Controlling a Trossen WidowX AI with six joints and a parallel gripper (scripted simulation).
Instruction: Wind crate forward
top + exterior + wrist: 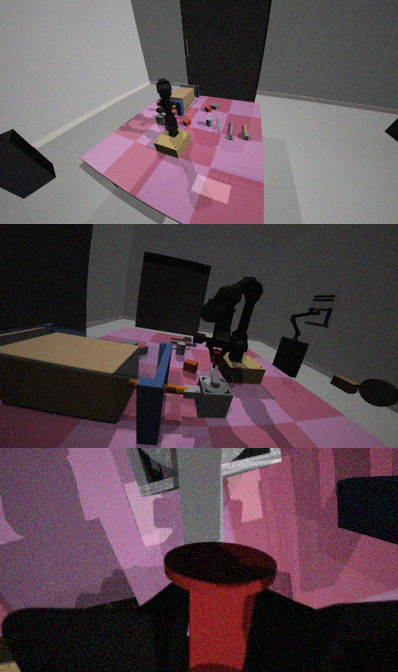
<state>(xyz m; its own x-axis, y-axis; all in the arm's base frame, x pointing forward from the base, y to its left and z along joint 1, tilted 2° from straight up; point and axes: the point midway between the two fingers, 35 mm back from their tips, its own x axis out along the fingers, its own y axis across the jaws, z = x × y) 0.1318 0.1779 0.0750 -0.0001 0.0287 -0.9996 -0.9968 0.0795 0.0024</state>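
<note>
Right now my gripper tip is 40 mm to the right of the red-knobbed winch handle and 10 mm above it. Also, from my gripper tip: blue steel frame: 160 mm ahead, 130 mm to the left, 10 mm below; red knob: 20 mm above; grey hand winch: 90 mm to the left, 90 mm below, 20 mm behind.
</note>
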